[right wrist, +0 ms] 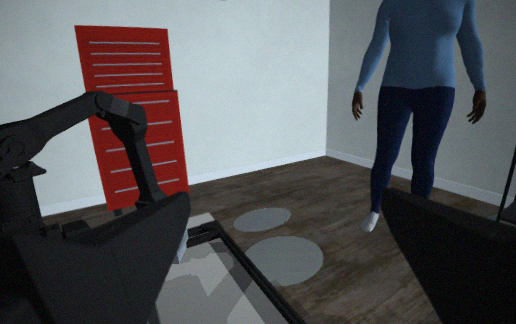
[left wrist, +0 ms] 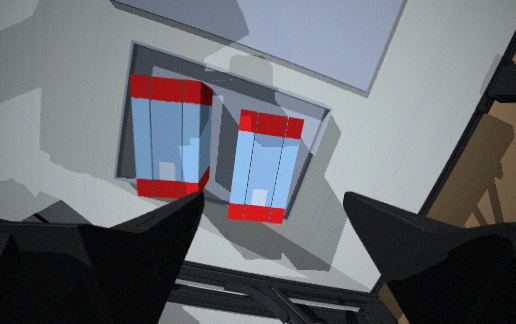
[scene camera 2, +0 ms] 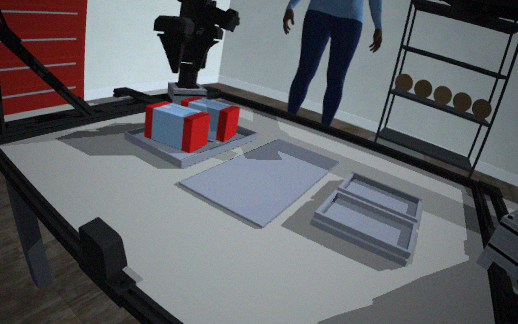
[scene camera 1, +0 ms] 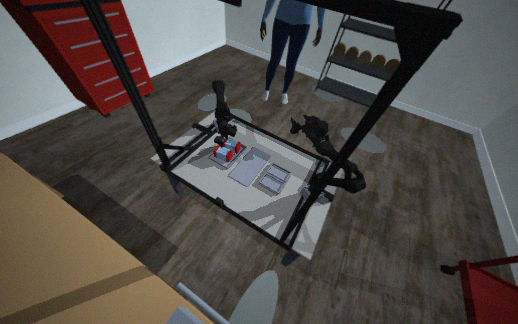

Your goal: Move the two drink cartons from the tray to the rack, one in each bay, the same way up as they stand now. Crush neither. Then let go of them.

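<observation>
Two light-blue drink cartons with red ends lie side by side on the grey tray. The near carton and the far carton look undented. My left gripper is open and empty above the tray. In the left wrist view the near carton shows between its fingertips, and one fingertip overlaps the far carton's lower corner. The two-bay grey rack is empty. My right gripper is open and empty, raised beyond the table's far edge.
A flat grey plate lies between tray and rack. A black frame surrounds the table, with a black block on its near edge. A person stands behind the table.
</observation>
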